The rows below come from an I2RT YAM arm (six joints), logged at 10 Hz.
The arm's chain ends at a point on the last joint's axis. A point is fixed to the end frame.
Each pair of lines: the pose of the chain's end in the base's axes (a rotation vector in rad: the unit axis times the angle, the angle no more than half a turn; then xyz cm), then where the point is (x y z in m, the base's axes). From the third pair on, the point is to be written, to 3 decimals.
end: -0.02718, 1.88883, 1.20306, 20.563, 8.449, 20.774
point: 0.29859 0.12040 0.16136
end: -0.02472, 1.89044, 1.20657, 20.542, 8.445, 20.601
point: 0.29819 0.12055 0.15941
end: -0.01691, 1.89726, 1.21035, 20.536, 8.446, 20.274
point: 0.298 0.121 0.155
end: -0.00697, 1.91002, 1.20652, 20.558, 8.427, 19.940
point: 0.297 0.120 0.151
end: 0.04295, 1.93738, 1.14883, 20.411, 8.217, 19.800
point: 0.296 0.111 0.146
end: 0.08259, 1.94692, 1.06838, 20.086, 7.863, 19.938
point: 0.295 0.100 0.146
